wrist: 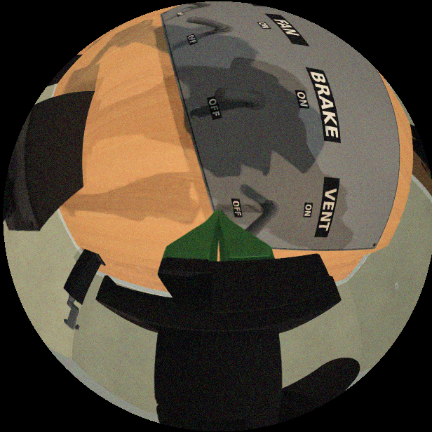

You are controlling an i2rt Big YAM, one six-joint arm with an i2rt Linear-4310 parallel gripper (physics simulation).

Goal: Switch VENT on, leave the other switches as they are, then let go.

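The VENT switch is on the grey panel, between its OFF label and its ON label. Its lever leans from the pivot toward the OFF side; lever and shadow are hard to tell apart. The VENT name plate is to the right. My gripper is shut and empty, its green fingertips over the panel's left edge near the OFF label, apart from the lever in the picture. The BRAKE lever and the FAN lever also lean toward their OFF labels.
The panel lies on an orange wooden table top. The BRAKE plate and the FAN plate are farther up the panel. A black block-like part is at the left, and a small black part shows below it.
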